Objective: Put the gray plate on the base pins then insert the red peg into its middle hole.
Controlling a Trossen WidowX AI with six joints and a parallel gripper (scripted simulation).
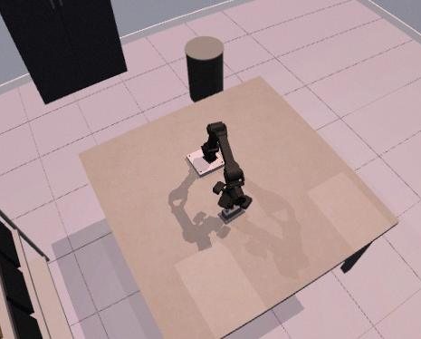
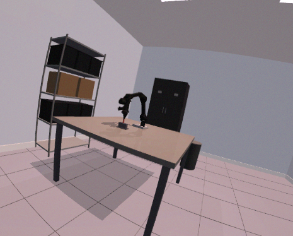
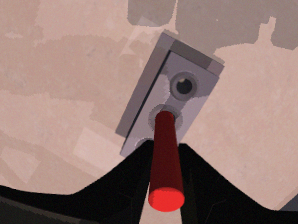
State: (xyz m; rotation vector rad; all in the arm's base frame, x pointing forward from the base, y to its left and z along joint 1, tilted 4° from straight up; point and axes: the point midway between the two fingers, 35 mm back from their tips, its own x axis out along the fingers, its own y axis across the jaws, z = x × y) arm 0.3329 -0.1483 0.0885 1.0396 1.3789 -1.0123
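The red peg is right at my gripper tip. The rest, counted from my gripper tip: gray plate 5 cm below; dark base 9 cm below.
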